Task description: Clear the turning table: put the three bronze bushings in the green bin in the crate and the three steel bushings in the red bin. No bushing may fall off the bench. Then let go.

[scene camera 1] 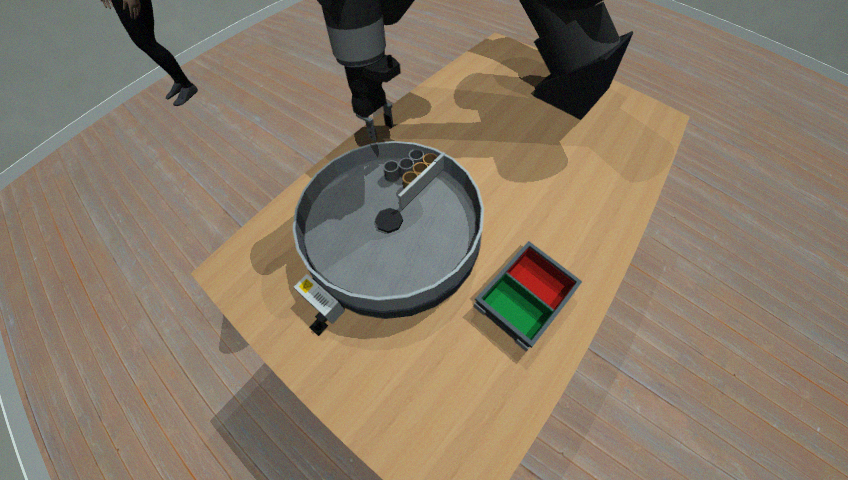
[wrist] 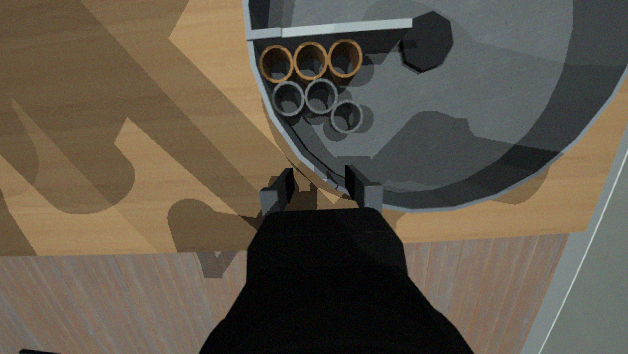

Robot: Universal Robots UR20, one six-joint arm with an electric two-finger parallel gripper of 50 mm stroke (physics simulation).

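Pixels of known places: gripper, fingertip midpoint: (scene camera 1: 381, 132) (wrist: 319, 177); arm's base at its link origin: (scene camera 1: 584, 58).
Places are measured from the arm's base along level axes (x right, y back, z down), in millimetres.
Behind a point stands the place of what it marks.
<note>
Three bronze bushings (wrist: 275, 51) @[x 41, y -673, z 49 mm] (wrist: 310, 47) @[x 37, y -713, z 47 mm] (wrist: 346, 46) @[x 32, y -754, z 50 mm] stand upright in a row along the divider wall (scene camera 1: 421, 181) @[x 22, y -741, z 43 mm] (wrist: 345, 27) @[x 25, y -748, z 27 mm] inside the turning table (scene camera 1: 410, 267) @[x -107, y -904, z 78 mm] (wrist: 500, 95) @[x 67, y -975, z 78 mm]. Three steel bushings (wrist: 288, 87) @[x 77, y -687, z 55 mm] (wrist: 321, 84) @[x 73, y -727, z 54 mm] (wrist: 347, 105) @[x 94, y -762, z 61 mm] stand upright beside them; two are side by side near the rim, and the third is offset towards the gripper's side. My gripper (scene camera 1: 381, 132) @[x 171, y -729, z -13 mm] (wrist: 319, 177) @[x 171, y -729, z -13 mm] is open and empty, at the outer rim side of the table, apart from the bushings. The crate (scene camera 1: 554, 262) @[x -324, y -676, z 81 mm] holds a red bin (scene camera 1: 542, 278) @[x -324, y -701, z 125 mm] and a green bin (scene camera 1: 516, 306) @[x -321, y -795, z 125 mm]; no bushing shows in either.
A dark hub (scene camera 1: 388, 220) @[x 11, y -859, z 70 mm] (wrist: 427, 42) @[x 14, y -856, z 70 mm] stands at the turning table's centre, and its raised rim surrounds the bushings. A small control box (scene camera 1: 319, 299) @[x -29, y -1089, z 73 mm] is at the table's near left side. The bench (scene camera 1: 416, 386) @[x -284, y -1063, z 131 mm] carries everything. A person (scene camera 1: 148, 41) is beyond the bench, at the upper left.
</note>
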